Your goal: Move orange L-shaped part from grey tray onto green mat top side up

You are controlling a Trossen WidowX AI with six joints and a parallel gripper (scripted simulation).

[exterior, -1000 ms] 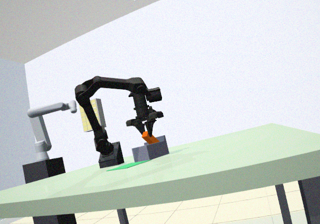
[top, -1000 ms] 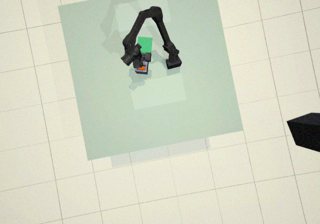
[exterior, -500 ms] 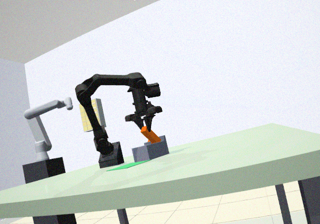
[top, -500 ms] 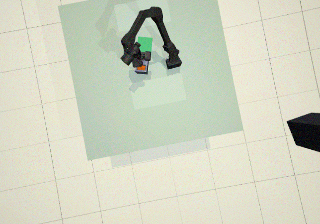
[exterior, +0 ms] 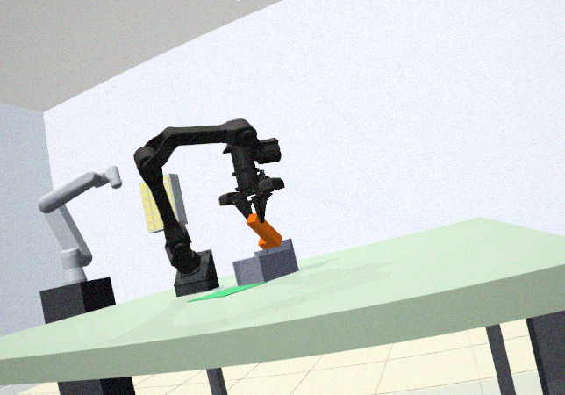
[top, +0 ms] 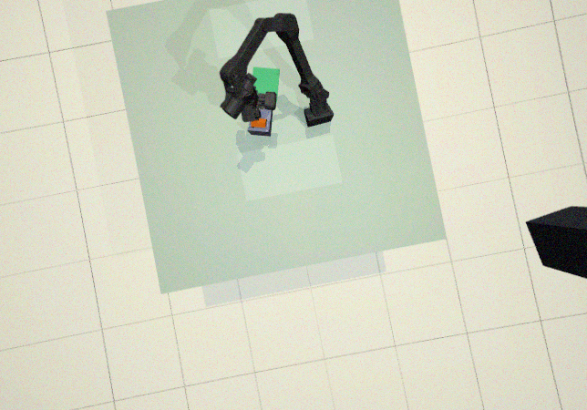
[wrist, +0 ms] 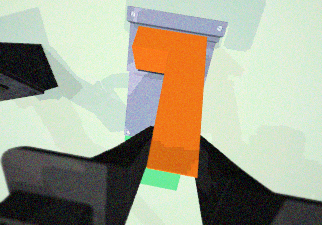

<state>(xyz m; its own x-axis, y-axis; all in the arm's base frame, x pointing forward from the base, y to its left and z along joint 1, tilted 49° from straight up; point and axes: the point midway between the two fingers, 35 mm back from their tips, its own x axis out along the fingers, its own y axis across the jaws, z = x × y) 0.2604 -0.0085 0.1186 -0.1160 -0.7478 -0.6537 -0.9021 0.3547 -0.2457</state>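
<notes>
The green mat is 7 cm behind my gripper tip, 12 cm to the right of it and 16 cm below it. Also, from my gripper tip: orange L-shaped part (4 cm to the left, 3 cm below).
</notes>
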